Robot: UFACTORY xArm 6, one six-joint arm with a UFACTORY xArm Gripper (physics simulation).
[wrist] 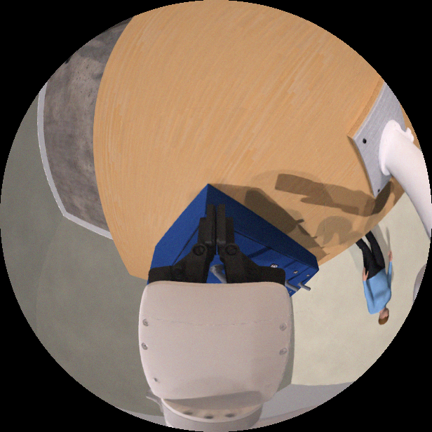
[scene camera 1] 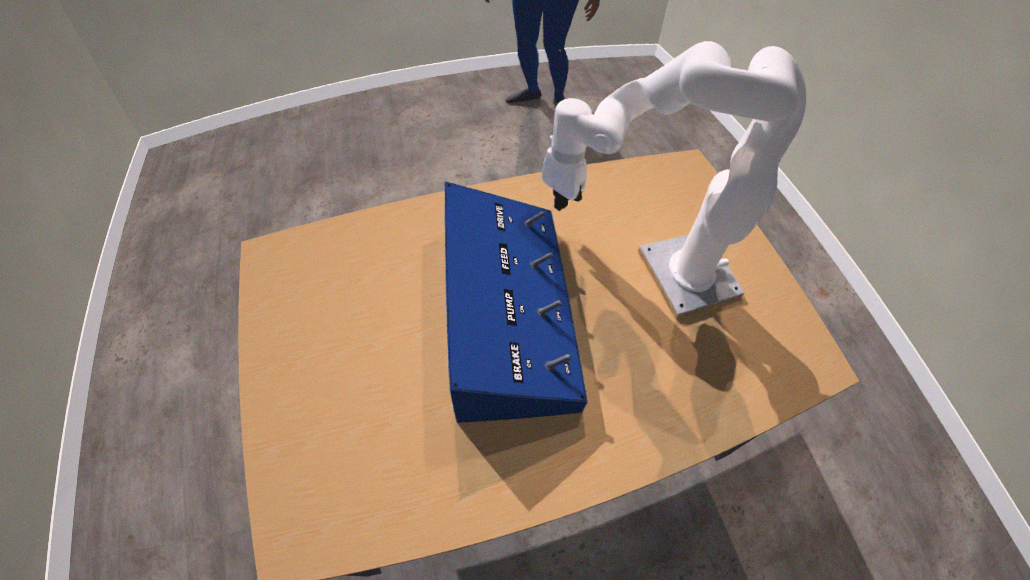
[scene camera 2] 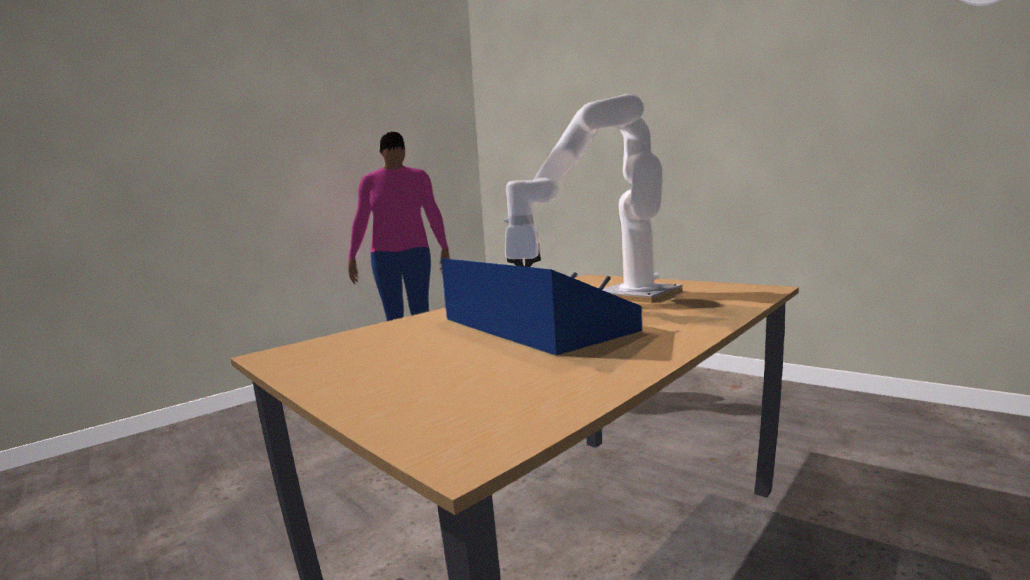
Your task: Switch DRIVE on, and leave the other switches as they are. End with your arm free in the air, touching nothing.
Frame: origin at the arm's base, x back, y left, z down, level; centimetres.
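Seen in the pictures: gripper, fingertip midpoint: [scene camera 1: 560, 206]; arm's base, link origin: [scene camera 1: 692, 271] [scene camera 2: 639, 288].
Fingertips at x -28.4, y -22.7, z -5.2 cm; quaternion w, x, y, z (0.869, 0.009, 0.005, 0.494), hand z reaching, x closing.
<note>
Pixels of each thing's top centre, then the offset from my fingertips to it. Level surfaces: height alone.
- DRIVE lever, top centre: [scene camera 1: 536, 212] dx -8.2, dy +5.5, dz -5.6 cm
- FEED lever, top centre: [scene camera 1: 544, 253] dx -10.2, dy +17.4, dz -5.6 cm
- PUMP lever, top centre: [scene camera 1: 552, 301] dx -12.2, dy +29.2, dz -5.6 cm
- BRAKE lever, top centre: [scene camera 1: 561, 356] dx -14.1, dy +41.1, dz -5.6 cm
- wooden table, surface height: dz +7.4 cm
A blue sloped panel [scene camera 1: 475, 302] [scene camera 2: 504, 299] [wrist: 260, 227] stands on the table. It carries four grey levers. The DRIVE lever [scene camera 1: 534, 220] is at the far end in scene camera 1 and leans to the OFF side. The FEED lever [scene camera 1: 541, 260], the PUMP lever [scene camera 1: 549, 309] and the BRAKE lever [scene camera 1: 557, 363] lean to OFF too. My gripper [scene camera 1: 561, 204] [scene camera 2: 524, 263] [wrist: 216, 213] is shut and empty, pointing down by the panel's DRIVE corner, on its OFF side. The panel hides the fingertips in scene camera 2. In the wrist view the fingers cover part of the panel.
The wooden table [scene camera 1: 338, 345] [scene camera 2: 432, 403] [wrist: 210, 100] bears the panel and the arm's base plate [scene camera 1: 659, 262] [wrist: 367, 150]. A person [scene camera 1: 536, 43] [scene camera 2: 398, 216] stands beyond the table's far side. Another person in light blue [wrist: 378, 287] shows in the wrist view.
</note>
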